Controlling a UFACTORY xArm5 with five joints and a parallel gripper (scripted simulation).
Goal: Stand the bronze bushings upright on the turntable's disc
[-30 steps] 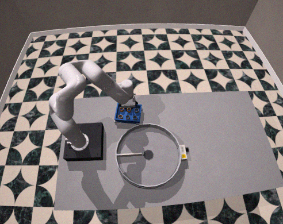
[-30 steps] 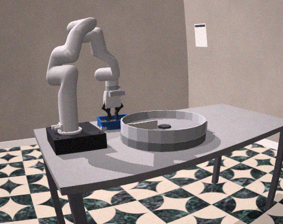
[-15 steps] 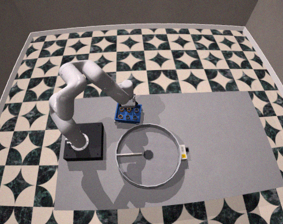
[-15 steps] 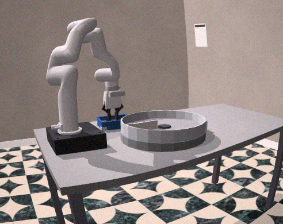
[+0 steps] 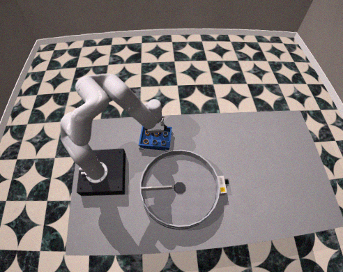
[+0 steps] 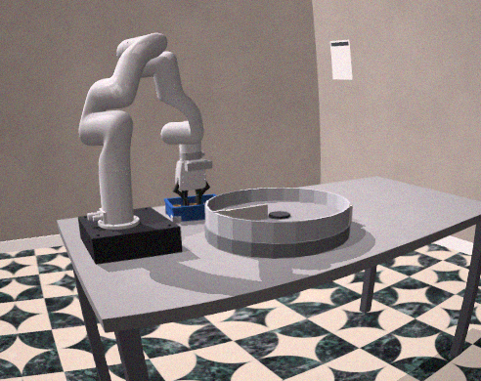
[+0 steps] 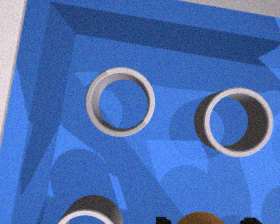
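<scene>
Right now my hand is 3 cm to the left of the blue crate and 1 cm above it. The rest, counted from my hand: turntable: 37 cm to the right, 12 cm ahead, 2 cm above.
</scene>
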